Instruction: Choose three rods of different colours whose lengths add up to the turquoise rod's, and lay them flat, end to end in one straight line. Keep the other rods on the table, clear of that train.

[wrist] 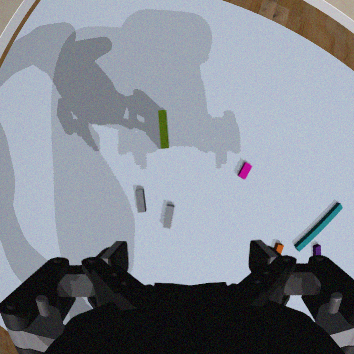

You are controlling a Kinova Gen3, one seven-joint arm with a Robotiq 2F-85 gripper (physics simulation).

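Places are measured from the arm's base along level axes (x ahead, y left, z up), in millimetres.
Pixels of known places: gripper, between the fingertips: (188,255).
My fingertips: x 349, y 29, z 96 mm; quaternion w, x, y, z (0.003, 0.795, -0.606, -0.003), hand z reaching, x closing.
Ahead of a thing's pixels: the offset from my fingertips to its top centre. Level surfaces: height alone.
The turquoise rod {dx +26, dy -204, dz -144 mm} (319,226), the longest in view, lies slanted at the right. A green rod {dx +99, dy +59, dz -144 mm} (163,129) lies at the upper middle, in the arm's shadow. A short magenta rod {dx +74, dy -59, dz -144 mm} (245,170) lies right of the middle. Two grey rods {dx +0, dy +64, dz -144 mm} (141,199) {dx -10, dy +23, dz -144 mm} (168,215) lie apart, side by side, left of the middle. An orange rod {dx -32, dy -142, dz -144 mm} (279,248) and a purple rod {dx -31, dy -225, dz -144 mm} (317,249) show in part at the lower right, partly hidden by the right finger and its linkage. The rods lie separate. My gripper (188,255) is open and empty, above the table.
The pale blue table top {dz -154 mm} (280,110) carries broad shadows of the arm at the left and top. A wooden floor (280,11) shows beyond its edge at the upper right, with a white rim beyond. The gripper body hides the bottom of the view.
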